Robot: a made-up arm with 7 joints. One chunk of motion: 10 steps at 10 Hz.
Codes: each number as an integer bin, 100 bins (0 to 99) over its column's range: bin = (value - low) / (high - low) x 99, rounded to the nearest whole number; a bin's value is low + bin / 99 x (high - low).
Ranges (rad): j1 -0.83..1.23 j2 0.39..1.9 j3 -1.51..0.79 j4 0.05..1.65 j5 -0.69..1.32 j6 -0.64..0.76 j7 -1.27..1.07
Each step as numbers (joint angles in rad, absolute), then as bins.
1 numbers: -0.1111 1.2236 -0.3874 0.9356 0.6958 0.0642 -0.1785
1 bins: 35 55 48 55 68 50 46
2 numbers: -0.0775 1.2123 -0.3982 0.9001 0.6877 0.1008 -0.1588
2 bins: 36 54 48 53 68 52 47
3 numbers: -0.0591 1.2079 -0.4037 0.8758 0.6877 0.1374 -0.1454
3 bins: 37 54 48 51 68 55 48
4 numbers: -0.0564 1.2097 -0.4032 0.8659 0.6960 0.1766 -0.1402
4 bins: 37 54 48 50 68 58 48
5 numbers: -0.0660 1.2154 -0.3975 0.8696 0.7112 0.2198 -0.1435
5 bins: 37 54 48 51 69 61 48
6 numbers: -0.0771 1.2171 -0.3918 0.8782 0.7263 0.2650 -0.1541
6 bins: 36 54 48 51 70 64 47
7 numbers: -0.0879 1.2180 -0.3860 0.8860 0.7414 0.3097 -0.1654
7 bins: 36 54 48 52 71 67 47
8 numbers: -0.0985 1.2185 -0.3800 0.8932 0.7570 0.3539 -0.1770
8 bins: 35 54 49 52 71 70 46
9 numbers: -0.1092 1.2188 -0.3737 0.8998 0.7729 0.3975 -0.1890
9 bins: 35 54 49 53 72 73 46
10 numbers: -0.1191 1.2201 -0.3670 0.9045 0.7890 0.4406 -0.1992
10 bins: 34 54 49 53 73 76 45
